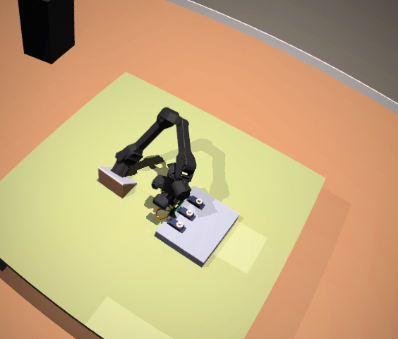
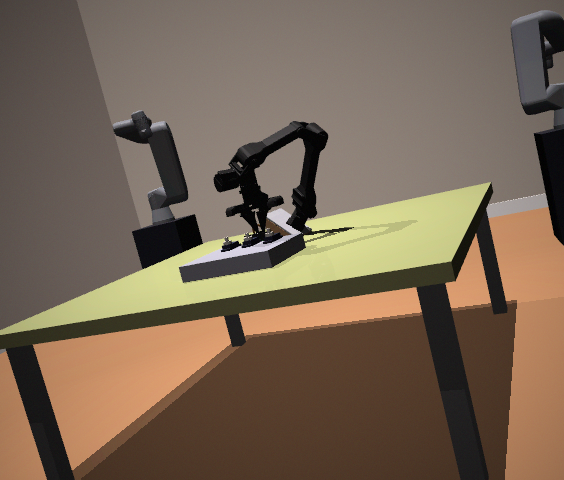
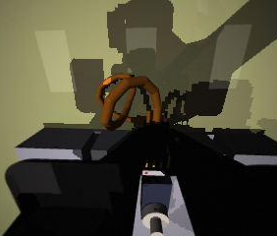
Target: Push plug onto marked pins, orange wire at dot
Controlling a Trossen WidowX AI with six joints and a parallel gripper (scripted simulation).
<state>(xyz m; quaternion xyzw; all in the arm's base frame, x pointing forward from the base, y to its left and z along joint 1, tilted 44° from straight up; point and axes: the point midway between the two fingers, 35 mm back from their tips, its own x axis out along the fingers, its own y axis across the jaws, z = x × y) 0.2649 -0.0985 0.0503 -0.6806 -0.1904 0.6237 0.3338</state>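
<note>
Now: gripper tip 40 mm short of the coloured band and 10 mm to the left of it. From my gripper tip the other things lie so: grey holder 190 mm ahead, 20 mm to the right, 50 mm below; red dot 40 mm ahead, 10 mm to the right; servo 90 mm ahead, 10 mm to the right, 20 mm below.
</note>
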